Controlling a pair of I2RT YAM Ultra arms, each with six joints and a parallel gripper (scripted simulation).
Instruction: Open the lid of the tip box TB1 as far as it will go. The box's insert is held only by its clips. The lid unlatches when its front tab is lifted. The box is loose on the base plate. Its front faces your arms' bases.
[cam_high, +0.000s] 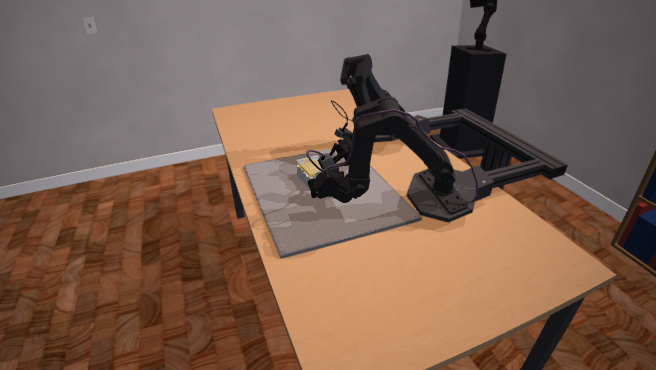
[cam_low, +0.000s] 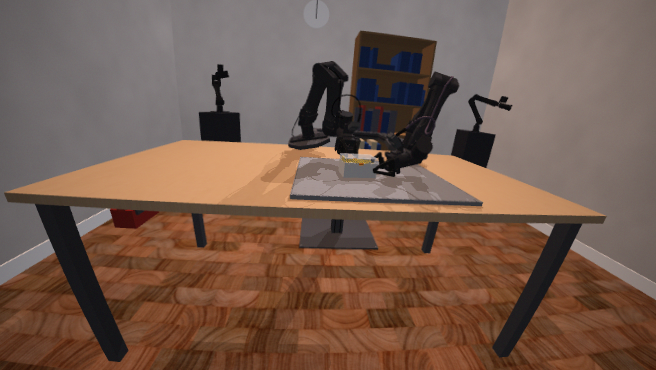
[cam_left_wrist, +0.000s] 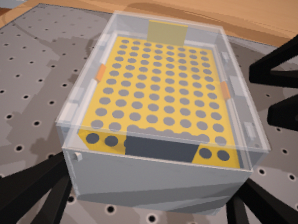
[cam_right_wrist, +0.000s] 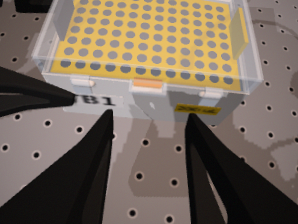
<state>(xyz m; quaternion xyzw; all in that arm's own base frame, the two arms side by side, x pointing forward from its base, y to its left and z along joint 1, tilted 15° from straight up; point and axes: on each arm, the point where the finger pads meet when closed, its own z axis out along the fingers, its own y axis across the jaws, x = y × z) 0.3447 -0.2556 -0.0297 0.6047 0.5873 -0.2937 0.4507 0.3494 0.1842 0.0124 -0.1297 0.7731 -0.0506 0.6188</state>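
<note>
My right gripper is now 70 mm short of the tip box, 20 mm to the right of it and 10 mm above it. Also, from my right hand: yellow hole-grid insert 70 mm ahead, 20 mm to the left.
Now: the tip box 10 mm ahead of my left hand, 50 mm to the right of it and 10 mm above it. The rest, counted from my left hand: yellow hole-grid insert 20 mm ahead, 50 mm to the right, 20 mm above.
</note>
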